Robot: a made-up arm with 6 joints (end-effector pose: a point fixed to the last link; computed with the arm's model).
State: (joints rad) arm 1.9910 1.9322 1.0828 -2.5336 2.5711 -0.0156
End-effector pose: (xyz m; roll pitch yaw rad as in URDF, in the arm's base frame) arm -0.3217 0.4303 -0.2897 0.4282 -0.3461 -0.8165
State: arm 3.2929 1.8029 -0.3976 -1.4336 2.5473 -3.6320
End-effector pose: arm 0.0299 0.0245 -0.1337 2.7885 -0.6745 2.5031
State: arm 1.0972 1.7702 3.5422 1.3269 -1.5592 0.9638
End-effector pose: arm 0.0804 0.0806 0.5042 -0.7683 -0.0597 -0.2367
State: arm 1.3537 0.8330 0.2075 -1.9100 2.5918 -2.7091
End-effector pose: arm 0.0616 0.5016 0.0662 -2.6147 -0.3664 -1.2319
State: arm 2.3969 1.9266 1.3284 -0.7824 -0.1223 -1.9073
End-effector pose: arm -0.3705 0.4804 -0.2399 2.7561 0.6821 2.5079
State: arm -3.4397 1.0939 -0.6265 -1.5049 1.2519 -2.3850
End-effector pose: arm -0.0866 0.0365 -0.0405 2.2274 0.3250 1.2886
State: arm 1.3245 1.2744 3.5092 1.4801 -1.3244 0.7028
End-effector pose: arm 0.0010 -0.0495 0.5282 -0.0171 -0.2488 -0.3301
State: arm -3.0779 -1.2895 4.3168 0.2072 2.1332 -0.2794
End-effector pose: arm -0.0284 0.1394 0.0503 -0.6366 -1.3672 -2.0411
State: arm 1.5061 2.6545 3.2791 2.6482 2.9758 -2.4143
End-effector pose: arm -0.0973 0.4593 0.1948 1.8509 0.7680 -1.7444
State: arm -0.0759 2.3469 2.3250 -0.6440 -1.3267 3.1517
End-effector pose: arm 0.6395 -0.1641 -0.1365 -1.8599 0.8964 1.1269
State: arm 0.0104 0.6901 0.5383 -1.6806 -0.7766 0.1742
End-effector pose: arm 0.5998 0.0220 0.2473 1.5810 0.0320 0.7816
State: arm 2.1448 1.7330 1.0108 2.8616 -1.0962 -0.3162
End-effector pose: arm -0.4782 0.4846 -0.1041 -2.6031 -0.3462 1.8804
